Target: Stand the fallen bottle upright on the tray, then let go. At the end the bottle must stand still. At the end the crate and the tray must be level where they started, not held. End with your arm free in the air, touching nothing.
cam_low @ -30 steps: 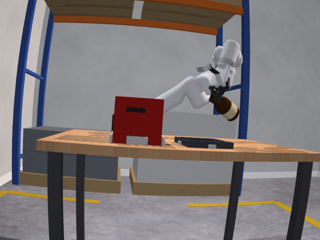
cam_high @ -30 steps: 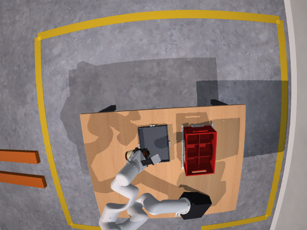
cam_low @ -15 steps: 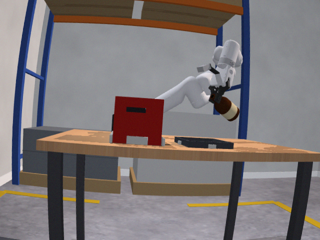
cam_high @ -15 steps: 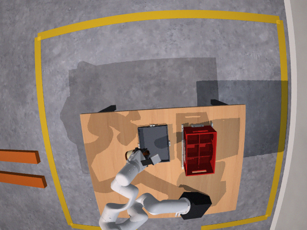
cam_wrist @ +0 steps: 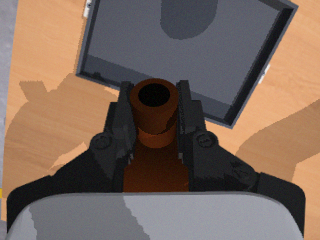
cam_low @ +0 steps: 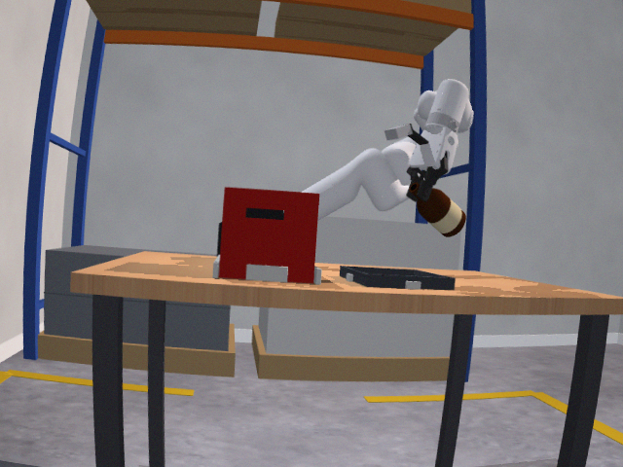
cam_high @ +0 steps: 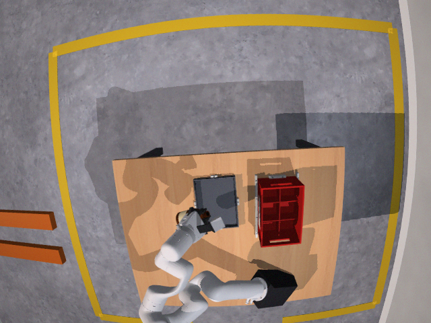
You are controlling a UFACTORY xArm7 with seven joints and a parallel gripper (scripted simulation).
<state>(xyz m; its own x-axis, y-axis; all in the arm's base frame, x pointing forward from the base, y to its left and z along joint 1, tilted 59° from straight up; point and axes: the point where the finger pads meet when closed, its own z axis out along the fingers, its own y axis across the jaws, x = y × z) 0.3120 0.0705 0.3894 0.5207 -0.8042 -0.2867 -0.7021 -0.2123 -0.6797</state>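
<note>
Now: hand 3 cm past the brown bottle, 4 cm to the right of it and 3 cm above it. Round my hand: dark grey tray (5 cm to the right, 19 cm below); then red crate (7 cm ahead, 32 cm to the right, 12 cm below).
</note>
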